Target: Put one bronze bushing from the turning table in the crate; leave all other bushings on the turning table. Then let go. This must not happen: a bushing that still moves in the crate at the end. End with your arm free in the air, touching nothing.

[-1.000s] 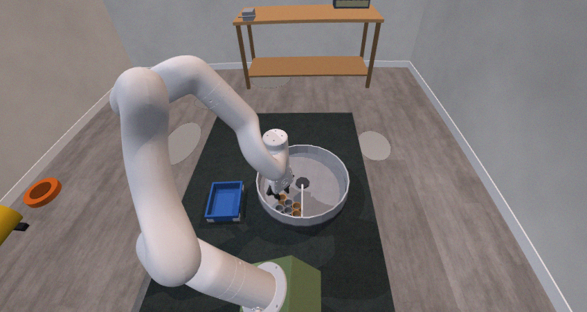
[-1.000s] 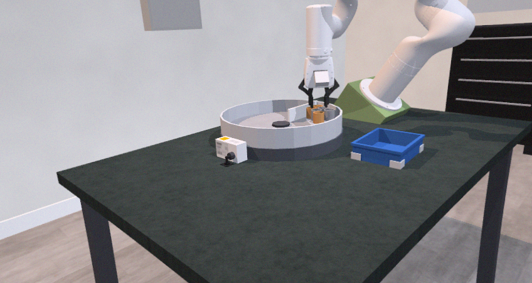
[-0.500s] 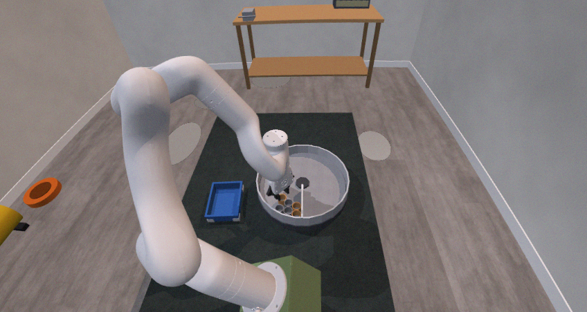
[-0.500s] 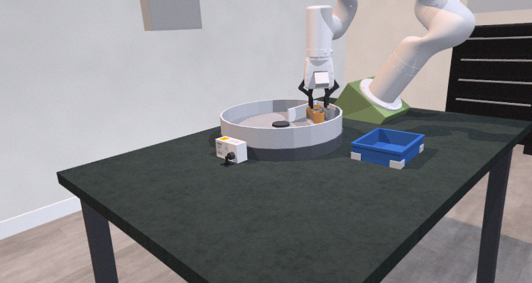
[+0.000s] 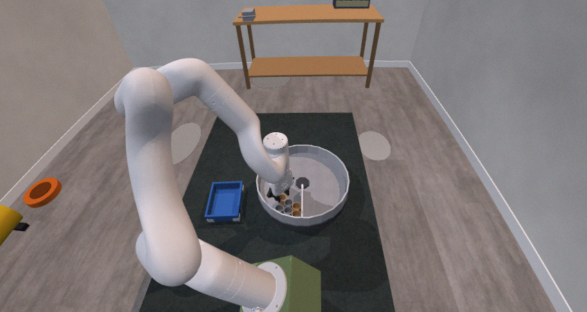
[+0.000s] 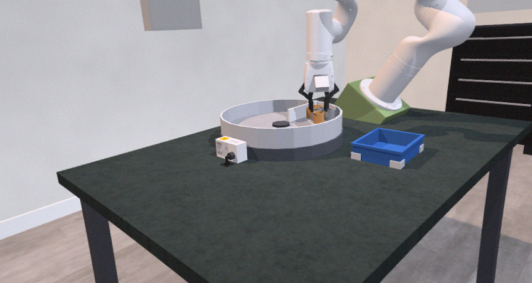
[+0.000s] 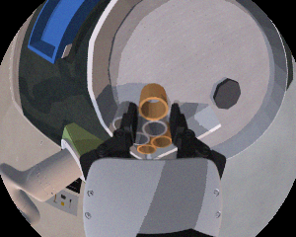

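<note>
Now: the blue crate 270 mm to the left of my hand, 90 mm below it and 50 mm ahead of it. Also, from my hand: turning table 100 mm to the right, 100 mm ahead, 60 mm below.
</note>
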